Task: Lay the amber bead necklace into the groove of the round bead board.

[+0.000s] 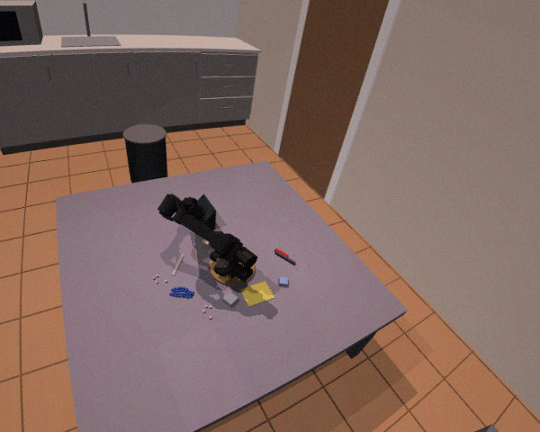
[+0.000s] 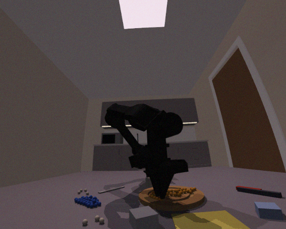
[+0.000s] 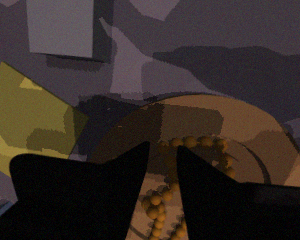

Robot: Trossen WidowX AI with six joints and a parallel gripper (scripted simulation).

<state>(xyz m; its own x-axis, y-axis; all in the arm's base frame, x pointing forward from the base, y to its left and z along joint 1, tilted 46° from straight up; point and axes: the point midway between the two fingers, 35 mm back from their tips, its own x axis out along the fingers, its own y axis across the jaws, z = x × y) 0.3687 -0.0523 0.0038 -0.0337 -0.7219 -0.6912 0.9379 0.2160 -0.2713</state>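
Right now my gripper tip is 50 mm past the round wooden bead board, 40 mm to the right of it and 10 mm above it. From my gripper tip the other things lie so: blue block 190 mm to the left, 130 mm ahead, 10 mm below; then grey block 100 mm ahead, 50 mm to the right, 10 mm below; then yellow pad 120 mm ahead, 60 mm to the left, 20 mm below.
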